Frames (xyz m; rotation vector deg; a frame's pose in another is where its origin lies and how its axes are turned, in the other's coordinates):
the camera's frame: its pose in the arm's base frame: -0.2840 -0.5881 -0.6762 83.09 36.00 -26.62
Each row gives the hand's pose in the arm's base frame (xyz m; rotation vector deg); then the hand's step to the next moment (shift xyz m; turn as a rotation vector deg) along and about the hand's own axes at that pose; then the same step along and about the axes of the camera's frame.
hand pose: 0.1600 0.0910 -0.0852 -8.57 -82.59 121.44
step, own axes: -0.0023 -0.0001 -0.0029 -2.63 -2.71 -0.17
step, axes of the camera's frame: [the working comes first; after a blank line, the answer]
step, axes of the arm's base frame: 0.0031 0.0012 -0.0016 3.31 -0.49 1.76

0.0035 0.0009 -0.0009 1.33 3.43 0.88
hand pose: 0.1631 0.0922 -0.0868 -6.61 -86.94 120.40
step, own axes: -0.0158 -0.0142 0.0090 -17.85 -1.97 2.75
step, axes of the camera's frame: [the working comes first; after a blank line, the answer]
step, axes of the arm's base frame: 0.0154 -0.0120 0.0123 14.89 -10.30 -1.47

0.0027 0.0183 0.0138 11.41 7.63 11.90
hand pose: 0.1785 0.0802 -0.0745 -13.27 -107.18 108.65
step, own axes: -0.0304 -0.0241 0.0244 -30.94 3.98 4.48
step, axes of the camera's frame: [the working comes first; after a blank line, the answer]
step, axes of the arm's base frame: 0.0211 -0.0360 0.0190 24.42 -17.34 -9.79

0.0008 0.0251 0.0383 23.46 6.85 19.90
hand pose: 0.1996 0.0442 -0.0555 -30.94 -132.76 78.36
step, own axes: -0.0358 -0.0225 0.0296 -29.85 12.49 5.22
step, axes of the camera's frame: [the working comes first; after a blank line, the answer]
step, axes of the arm's base frame: 0.0122 -0.0501 0.0018 24.19 -13.52 -17.50

0.0041 0.0052 0.0512 28.58 1.13 16.00
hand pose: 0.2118 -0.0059 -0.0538 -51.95 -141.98 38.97
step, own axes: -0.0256 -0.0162 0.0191 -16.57 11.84 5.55
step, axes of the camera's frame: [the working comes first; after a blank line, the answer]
step, axes of the arm's base frame: 0.0002 -0.0340 -0.0113 14.38 -5.02 -14.62

0.0047 -0.0112 0.0337 19.96 -2.30 6.48
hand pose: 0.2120 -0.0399 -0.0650 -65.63 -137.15 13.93
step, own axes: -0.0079 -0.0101 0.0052 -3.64 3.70 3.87
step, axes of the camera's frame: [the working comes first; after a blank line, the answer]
step, axes of the arm's base frame: -0.0052 -0.0123 -0.0037 2.62 -0.29 -5.91

-0.0026 -0.0071 0.0116 5.79 -2.84 0.53
